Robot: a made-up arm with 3 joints. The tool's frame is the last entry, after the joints.
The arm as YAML. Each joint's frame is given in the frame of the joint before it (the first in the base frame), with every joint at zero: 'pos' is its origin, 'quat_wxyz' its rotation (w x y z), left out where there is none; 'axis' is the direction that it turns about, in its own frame. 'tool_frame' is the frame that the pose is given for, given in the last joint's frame.
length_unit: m
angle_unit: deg
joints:
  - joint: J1
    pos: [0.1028, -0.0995, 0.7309]
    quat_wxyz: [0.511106, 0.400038, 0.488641, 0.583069]
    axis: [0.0, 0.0, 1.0]
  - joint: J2
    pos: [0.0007, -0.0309, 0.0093]
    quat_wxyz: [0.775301, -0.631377, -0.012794, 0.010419]
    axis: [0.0, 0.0, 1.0]
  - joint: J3
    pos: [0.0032, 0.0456, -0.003]
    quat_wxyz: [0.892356, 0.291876, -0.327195, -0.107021]
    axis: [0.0, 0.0, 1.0]
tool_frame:
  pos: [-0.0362, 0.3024, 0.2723]
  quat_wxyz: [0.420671, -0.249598, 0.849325, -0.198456]
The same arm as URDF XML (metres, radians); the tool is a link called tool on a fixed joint. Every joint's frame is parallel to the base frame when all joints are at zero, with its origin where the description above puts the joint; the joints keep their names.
<robot name="arm">
  <joint name="tool_fixed" type="fixed">
    <parent link="link3"/>
    <child link="tool"/>
    <origin xyz="-0.1012 -0.2224 0.3274" rpy="-1.5708 1.5708 0"/>
  </joint>
  <joint name="J3" type="continuous">
    <parent link="link2"/>
    <child link="link3"/>
    <origin xyz="-0.0455 -0.004 -0.003" rpy="0 0 0"/>
    <axis xyz="0.547103 -0.567303 0.615504"/>
  </joint>
  <joint name="J2" type="continuous">
    <parent link="link1"/>
    <child link="link2"/>
    <origin xyz="0.0152 0.0022 -0.0284" rpy="0 0 0"/>
    <axis xyz="0 0 1"/>
  </joint>
  <joint name="J1" type="continuous">
    <parent link="base"/>
    <child link="link1"/>
    <origin xyz="0.1028 -0.0995 0.7309" rpy="0 0 0"/>
    <axis xyz="0.965995 0.160899 0.202399"/>
  </joint>
  <link name="base"/>
  <link name="link1"/>
  <link name="link2"/>
  <link name="link3"/>
  <link name="tool"/>
</robot>

